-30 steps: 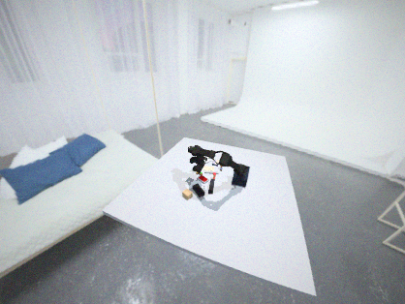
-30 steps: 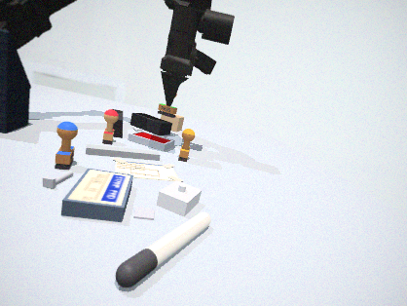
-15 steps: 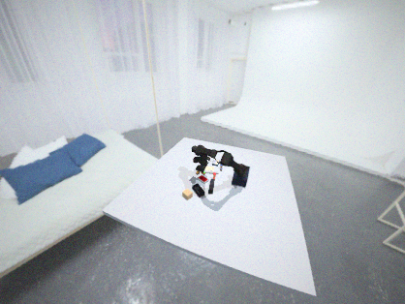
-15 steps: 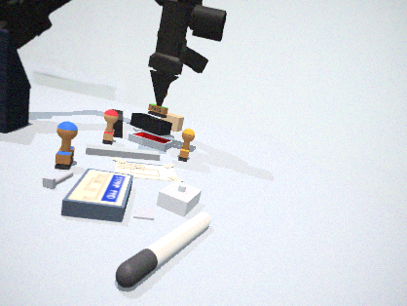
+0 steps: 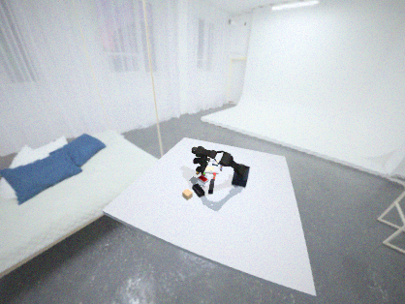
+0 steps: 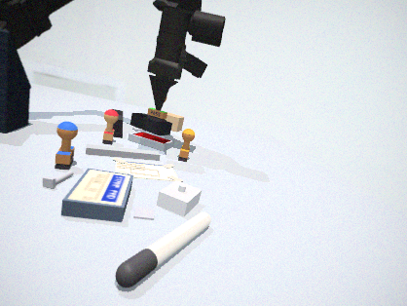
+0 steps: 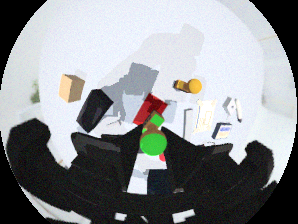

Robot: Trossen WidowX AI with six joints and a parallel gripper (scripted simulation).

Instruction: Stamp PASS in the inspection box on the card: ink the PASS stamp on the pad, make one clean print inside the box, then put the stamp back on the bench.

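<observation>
My gripper tip is now 80 mm above the red ink pad. The rest, counted from my gripper tip: red-topped stamp 90 mm behind, 60 mm below, 50 mm to the right; green-topped stamp right at my gripper tip; orange-topped stamp 70 mm to the right, 70 mm ahead, 60 mm below.
</observation>
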